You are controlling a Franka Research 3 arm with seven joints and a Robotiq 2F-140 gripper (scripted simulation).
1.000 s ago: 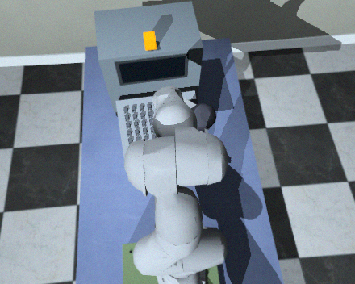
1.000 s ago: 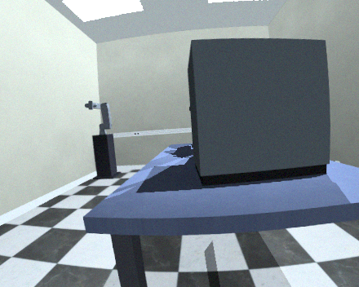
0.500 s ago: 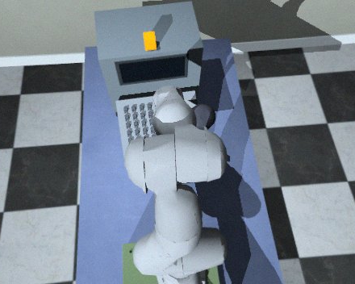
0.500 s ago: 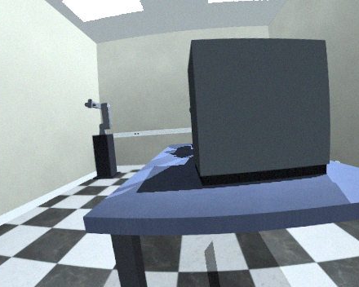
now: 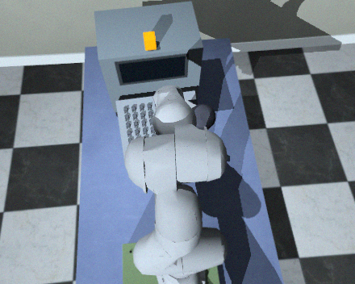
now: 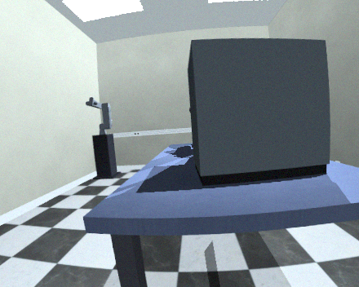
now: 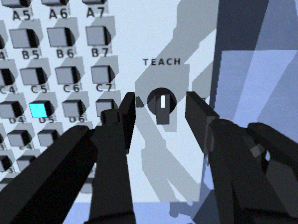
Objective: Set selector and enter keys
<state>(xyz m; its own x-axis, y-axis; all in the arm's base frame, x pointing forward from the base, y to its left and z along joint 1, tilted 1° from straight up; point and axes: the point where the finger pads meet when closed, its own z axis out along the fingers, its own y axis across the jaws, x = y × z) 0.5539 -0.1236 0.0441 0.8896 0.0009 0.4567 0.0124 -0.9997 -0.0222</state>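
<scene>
My gripper is now 20 mm short of the black selector knob and 20 mm above it. The rest, counted from my hand: sloped keypad: 40 mm ahead, 110 mm to the left, 70 mm below.
</scene>
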